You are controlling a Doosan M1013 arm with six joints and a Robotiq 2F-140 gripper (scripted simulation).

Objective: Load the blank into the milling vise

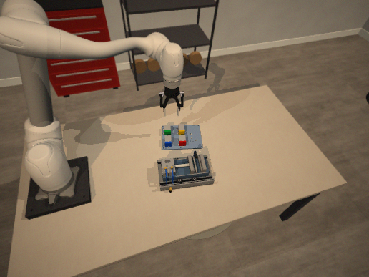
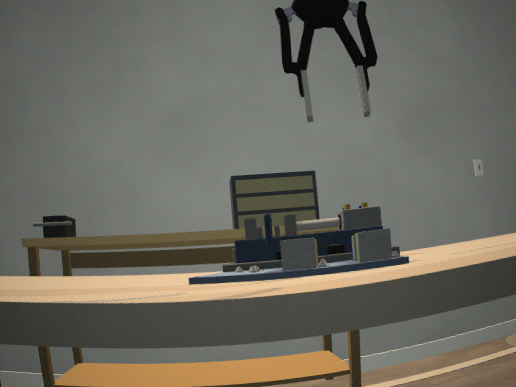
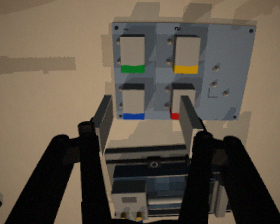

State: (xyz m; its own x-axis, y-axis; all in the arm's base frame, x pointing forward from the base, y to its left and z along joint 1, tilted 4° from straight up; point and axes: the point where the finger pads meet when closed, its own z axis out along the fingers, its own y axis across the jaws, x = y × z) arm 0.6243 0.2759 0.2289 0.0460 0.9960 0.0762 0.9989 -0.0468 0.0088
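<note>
Now: hand 2 cm past the green-ended blank, 2 cm to the right of it and 20 cm above it. Round my hand: red-ended blank (6 cm ahead, 7 cm to the right, 20 cm below); then blue-ended blank (3 cm behind, 7 cm to the right, 20 cm below); then yellow-ended blank (7 cm ahead, 2 cm to the left, 20 cm below).
</note>
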